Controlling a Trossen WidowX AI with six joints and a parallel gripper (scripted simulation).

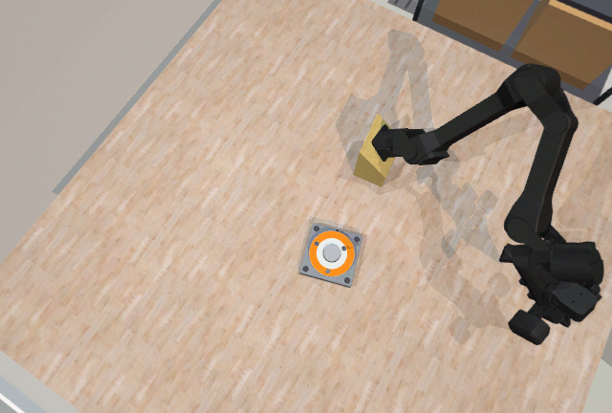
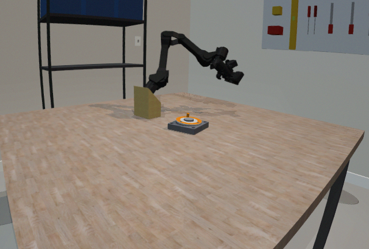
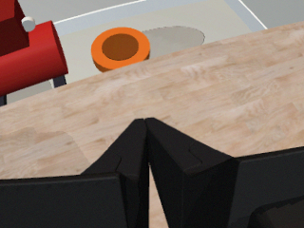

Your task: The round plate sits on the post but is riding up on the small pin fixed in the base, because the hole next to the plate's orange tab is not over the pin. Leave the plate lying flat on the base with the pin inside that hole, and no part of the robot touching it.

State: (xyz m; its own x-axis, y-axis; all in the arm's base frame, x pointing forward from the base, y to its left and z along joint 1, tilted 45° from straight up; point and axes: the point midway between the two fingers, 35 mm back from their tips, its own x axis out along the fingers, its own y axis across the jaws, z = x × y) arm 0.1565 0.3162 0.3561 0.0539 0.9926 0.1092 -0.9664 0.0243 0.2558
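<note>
Right now my gripper tip is 460 mm to the left of the square grey base, 120 mm short of it and 120 mm above it.
</note>
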